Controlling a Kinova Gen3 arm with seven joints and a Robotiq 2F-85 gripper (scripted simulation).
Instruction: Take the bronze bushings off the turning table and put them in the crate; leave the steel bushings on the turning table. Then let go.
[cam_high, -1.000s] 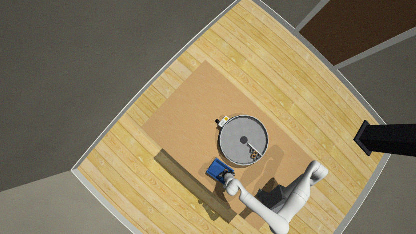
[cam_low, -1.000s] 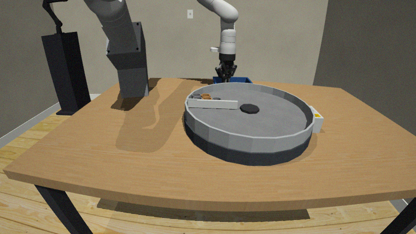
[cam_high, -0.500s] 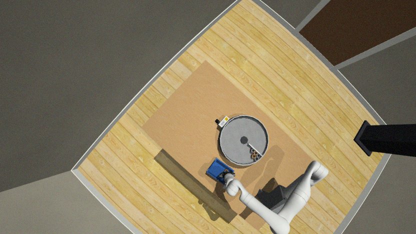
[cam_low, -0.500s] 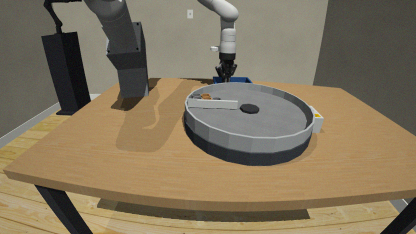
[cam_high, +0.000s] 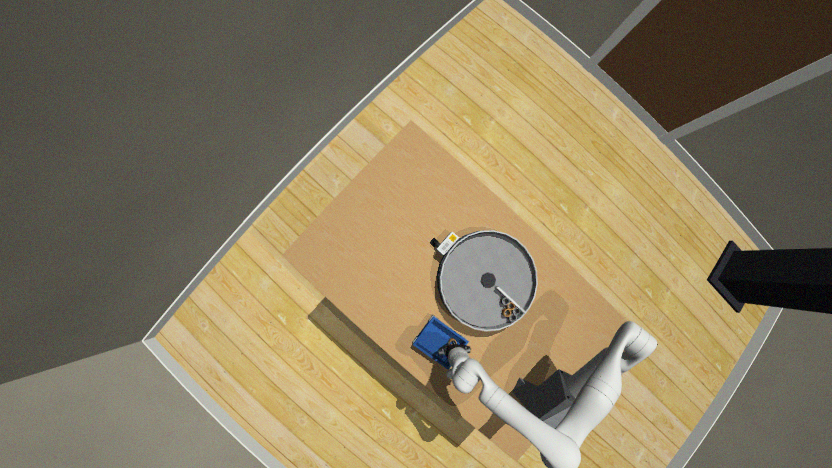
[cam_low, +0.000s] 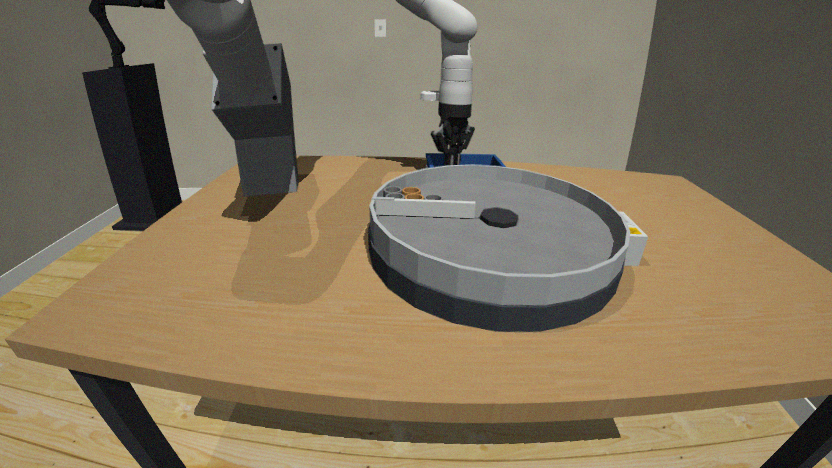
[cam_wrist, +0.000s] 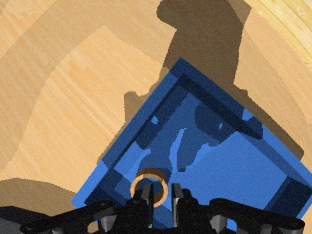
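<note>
Now: the blue crate 40 mm ahead of my hand, 20 mm to the left of it and 30 mm below it. Also, from my hand: grey turning table 60 mm ahead, 310 mm to the right, 10 mm below.
</note>
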